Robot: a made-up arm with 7 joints.
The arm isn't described. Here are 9 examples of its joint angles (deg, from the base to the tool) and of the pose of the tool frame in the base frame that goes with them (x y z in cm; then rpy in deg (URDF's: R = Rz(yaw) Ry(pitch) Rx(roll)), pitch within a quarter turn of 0, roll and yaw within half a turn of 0).
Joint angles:
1: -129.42 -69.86 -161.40 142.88 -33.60 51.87 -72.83
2: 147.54 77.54 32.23 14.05 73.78 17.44 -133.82
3: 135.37 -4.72 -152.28 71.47 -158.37 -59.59 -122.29
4: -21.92 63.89 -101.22 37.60 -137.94 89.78 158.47
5: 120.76 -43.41 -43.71 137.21 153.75 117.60 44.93
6: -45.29 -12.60 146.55 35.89 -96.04 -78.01 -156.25
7: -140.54 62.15 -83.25 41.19 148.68 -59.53 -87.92
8: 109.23 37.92 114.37 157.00 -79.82 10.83 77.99
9: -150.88 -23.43 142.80 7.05 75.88 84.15 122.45
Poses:
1: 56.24 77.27 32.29 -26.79 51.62 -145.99
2: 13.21 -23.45 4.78 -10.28 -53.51 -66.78
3: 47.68 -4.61 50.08 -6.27 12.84 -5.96
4: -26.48 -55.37 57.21 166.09 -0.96 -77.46
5: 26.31 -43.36 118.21 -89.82 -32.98 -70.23
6: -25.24 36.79 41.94 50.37 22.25 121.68
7: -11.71 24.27 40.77 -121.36 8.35 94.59
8: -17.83 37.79 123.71 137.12 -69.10 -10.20
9: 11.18 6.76 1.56 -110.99 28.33 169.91
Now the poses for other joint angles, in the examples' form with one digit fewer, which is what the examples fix.
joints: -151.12 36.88 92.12 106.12 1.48 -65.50 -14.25
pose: -17.6 -46.1 96.2 159.4 -63.4 33.6
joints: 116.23 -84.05 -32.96 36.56 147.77 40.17 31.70
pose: 17.5 29.2 82.1 140.3 -2.6 60.9
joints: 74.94 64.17 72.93 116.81 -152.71 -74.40 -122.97
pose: -26.1 47.2 59.1 54.0 -10.7 144.3
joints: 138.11 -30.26 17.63 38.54 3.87 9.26 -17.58
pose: -49.0 18.3 65.8 -89.6 17.2 -140.4
